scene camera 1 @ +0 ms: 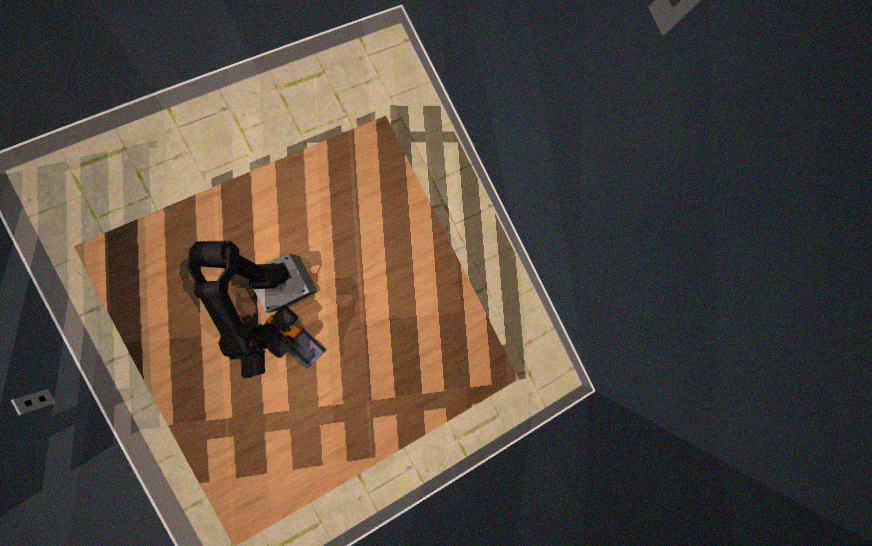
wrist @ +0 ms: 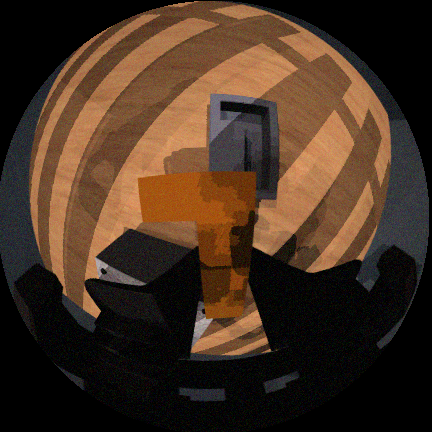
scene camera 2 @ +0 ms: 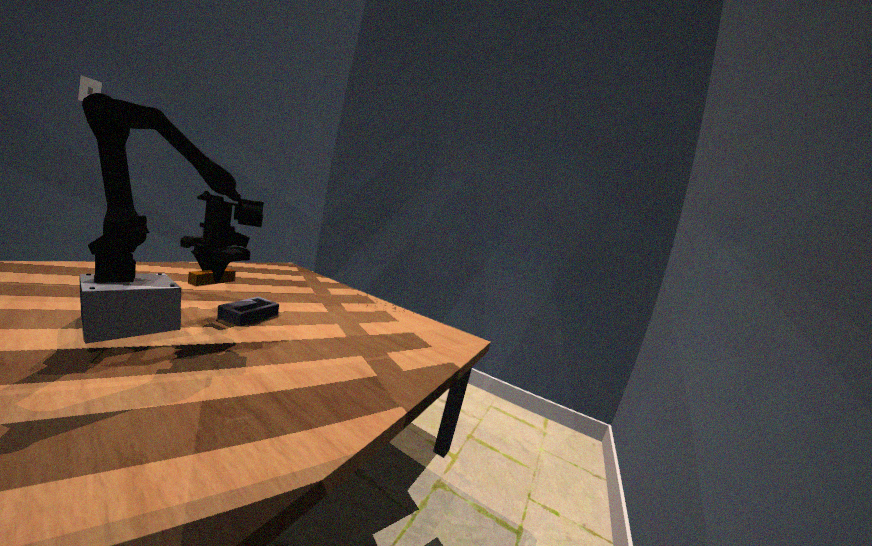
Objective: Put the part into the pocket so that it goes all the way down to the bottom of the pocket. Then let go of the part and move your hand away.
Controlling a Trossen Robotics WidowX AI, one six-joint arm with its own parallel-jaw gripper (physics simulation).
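Places are measured from the arm's base along level axes (x ahead, y down, z left), in millimetres.
Where they show: gripper, fingertip midpoint: (scene camera 1: 282, 328) (wrist: 221, 249) (scene camera 2: 212, 280); arm's base, origin of the base link: (scene camera 1: 278, 273) (scene camera 2: 113, 279).
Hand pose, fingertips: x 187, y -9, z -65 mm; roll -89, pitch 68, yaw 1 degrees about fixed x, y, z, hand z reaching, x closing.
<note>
Each offset is from my fingertips to the top centre of the thing. Level surfaces: height alone.
The orange L-shaped part @[dx -5, dy -25, dz +14 mm] (scene camera 1: 291, 329) (scene camera 2: 199, 278) (wrist: 172, 198) is held in my gripper (scene camera 1: 283, 324) (scene camera 2: 219, 275) (wrist: 221, 249), which is shut on its long leg. The other leg points left in the wrist view. The grey-blue block with the pocket @[dx +102, dy +78, dz +1 mm] (scene camera 1: 318, 347) (scene camera 2: 249, 317) (wrist: 215, 135) lies on the table. In the wrist view the part covers the near left portion of the block, and the pocket's far end shows. In scene camera 1 the part is at the block's upper-left end. In scene camera 2 it appears up and left of the block, apart from it. The fingers hide some of the part.
The arm's grey base box (scene camera 1: 289, 292) (scene camera 2: 130, 311) (wrist: 120, 272) stands close to the block and the part. The wooden table @[dy +114 mm] (scene camera 1: 334, 411) (scene camera 2: 289, 411) (wrist: 150, 65) has striped shadows across it. Its edge and a dark leg (scene camera 2: 453, 414) show in scene camera 2.
</note>
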